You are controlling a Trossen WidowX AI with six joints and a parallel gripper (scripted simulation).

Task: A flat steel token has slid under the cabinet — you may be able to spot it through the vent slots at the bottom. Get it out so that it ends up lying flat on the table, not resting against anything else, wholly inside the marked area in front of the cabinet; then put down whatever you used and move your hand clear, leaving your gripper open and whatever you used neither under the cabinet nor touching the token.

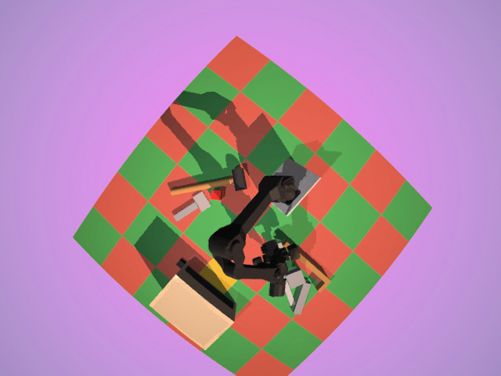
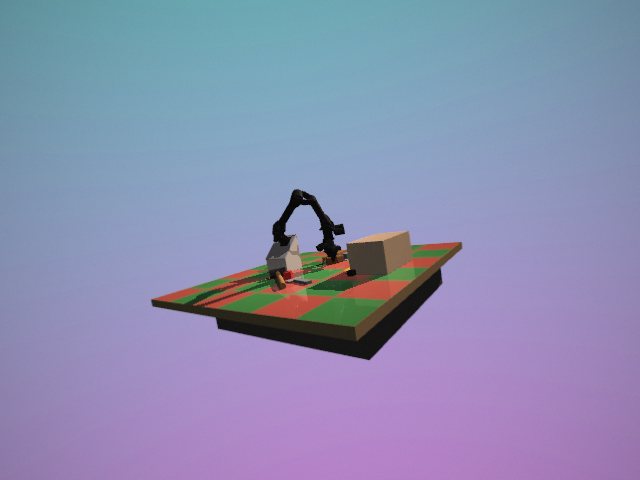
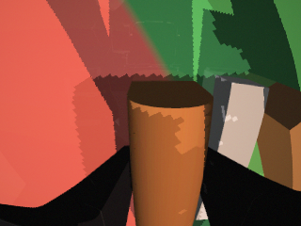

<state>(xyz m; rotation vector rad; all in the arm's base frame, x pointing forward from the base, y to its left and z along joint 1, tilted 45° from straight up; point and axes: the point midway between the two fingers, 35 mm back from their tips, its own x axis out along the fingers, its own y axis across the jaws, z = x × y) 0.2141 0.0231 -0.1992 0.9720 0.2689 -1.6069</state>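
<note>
Now: gripper tip 30 mm past the pale bar and 20 mm to the right of it. The rest, counted from my gripper tip: grey block (150 mm to the left, 20 mm ahead, 10 mm above); then grey bar (250 mm to the left, 70 mm ahead); then red cube (350 mm to the right, 10 mm behind, 10 mm above).
</note>
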